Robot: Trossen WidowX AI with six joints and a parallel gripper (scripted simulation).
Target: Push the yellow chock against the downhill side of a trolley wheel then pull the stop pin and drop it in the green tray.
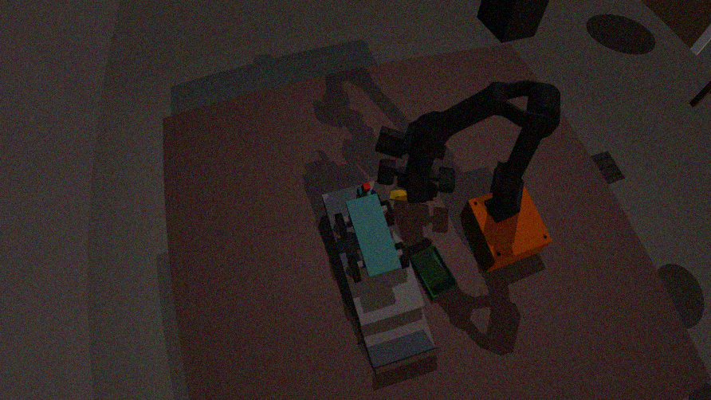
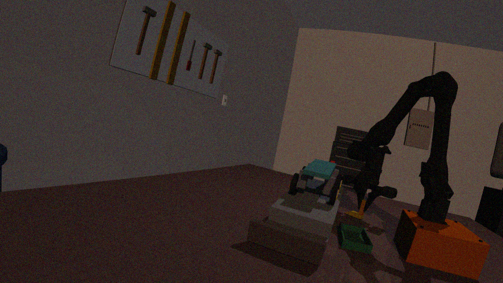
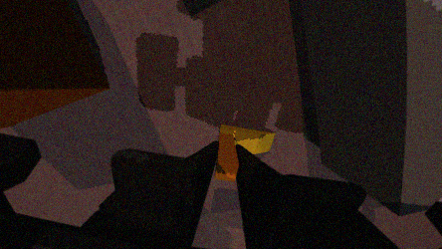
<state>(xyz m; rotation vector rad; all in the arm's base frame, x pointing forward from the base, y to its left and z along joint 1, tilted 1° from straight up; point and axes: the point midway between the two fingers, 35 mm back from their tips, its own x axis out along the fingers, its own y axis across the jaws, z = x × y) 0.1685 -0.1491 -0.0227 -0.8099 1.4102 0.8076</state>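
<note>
My gripper tip is now 21 cm to the right of the green tray, 4 cm short of it and 4 cm above it. Also, from my gripper tip: red-headed stop pin (14 cm ahead, 10 cm above); then grey ramp (17 cm ahead, 12 cm to the left, 2 cm above); then yellow chock (2 cm ahead, 1 cm to the right, 1 cm below).
</note>
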